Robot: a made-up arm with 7 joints.
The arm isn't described. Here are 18 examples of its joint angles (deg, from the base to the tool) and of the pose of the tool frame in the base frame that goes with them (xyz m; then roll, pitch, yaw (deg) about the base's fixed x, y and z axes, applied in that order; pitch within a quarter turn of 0, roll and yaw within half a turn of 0).
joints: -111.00 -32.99 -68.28 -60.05 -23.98 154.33 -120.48
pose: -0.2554 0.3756 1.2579 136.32 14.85 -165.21
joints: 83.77 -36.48 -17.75 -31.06 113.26 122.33 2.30
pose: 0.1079 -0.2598 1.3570 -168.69 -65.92 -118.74
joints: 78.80 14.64 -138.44 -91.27 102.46 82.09 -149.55
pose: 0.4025 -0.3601 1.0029 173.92 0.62 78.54
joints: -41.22 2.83 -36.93 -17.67 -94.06 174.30 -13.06
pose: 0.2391 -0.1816 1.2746 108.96 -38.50 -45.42
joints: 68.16 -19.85 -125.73 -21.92 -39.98 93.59 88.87
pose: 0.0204 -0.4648 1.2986 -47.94 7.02 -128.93
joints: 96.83 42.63 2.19 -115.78 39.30 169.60 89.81
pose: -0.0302 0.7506 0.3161 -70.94 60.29 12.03
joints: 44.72 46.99 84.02 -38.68 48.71 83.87 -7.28
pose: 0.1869 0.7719 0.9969 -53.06 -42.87 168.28
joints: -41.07 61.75 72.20 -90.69 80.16 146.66 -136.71
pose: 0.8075 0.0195 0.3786 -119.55 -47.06 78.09
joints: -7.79 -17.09 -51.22 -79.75 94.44 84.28 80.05
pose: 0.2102 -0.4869 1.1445 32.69 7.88 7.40
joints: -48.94 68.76 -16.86 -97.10 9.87 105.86 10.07
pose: 0.2939 -0.6169 -0.0071 92.97 71.51 128.05
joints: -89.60 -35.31 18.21 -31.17 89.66 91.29 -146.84
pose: 0.1330 0.2356 1.3966 97.46 47.92 22.01
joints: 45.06 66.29 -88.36 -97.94 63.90 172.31 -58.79
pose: 0.6781 -0.0837 0.7098 -171.37 6.23 -12.62
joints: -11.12 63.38 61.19 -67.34 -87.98 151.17 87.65
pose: 0.7829 0.3910 0.5928 -75.78 -1.39 11.73
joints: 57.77 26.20 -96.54 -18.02 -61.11 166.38 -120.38
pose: 0.3600 0.4105 1.1846 59.88 -35.37 -51.82
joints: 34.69 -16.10 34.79 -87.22 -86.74 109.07 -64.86
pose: 0.0884 0.5436 1.1061 103.64 27.00 8.78
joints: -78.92 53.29 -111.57 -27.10 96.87 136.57 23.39
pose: -0.0950 -0.6755 1.1022 -85.70 -37.62 -113.10
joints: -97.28 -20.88 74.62 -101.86 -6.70 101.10 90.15
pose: 0.6322 -0.1448 0.8681 -100.08 24.12 -93.10
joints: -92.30 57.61 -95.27 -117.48 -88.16 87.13 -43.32
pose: -0.6168 -0.1683 0.6216 92.11 -17.32 78.11
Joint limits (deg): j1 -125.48..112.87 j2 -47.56..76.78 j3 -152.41..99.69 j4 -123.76..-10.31 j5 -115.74..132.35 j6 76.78..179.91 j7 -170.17..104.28
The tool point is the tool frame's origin. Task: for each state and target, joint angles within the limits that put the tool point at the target. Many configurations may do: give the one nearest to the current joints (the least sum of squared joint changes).
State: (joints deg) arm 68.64 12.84 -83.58 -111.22 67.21 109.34 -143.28
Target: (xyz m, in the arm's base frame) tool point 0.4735 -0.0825 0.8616
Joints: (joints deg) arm 89.38 42.67 -121.26 -117.23 70.42 127.04 -141.47
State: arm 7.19 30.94 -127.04 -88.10 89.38 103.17 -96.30
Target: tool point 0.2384 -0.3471 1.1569
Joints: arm 19.18 45.16 -136.80 -78.92 88.81 106.33 -95.79
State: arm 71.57 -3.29 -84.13 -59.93 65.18 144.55 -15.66
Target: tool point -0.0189 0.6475 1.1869
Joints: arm 111.45 28.20 -54.36 -26.47 56.07 110.86 -4.46
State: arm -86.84 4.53 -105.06 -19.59 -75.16 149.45 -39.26
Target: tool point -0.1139 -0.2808 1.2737
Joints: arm -88.13 8.76 -106.22 -13.50 -78.42 173.20 -38.71
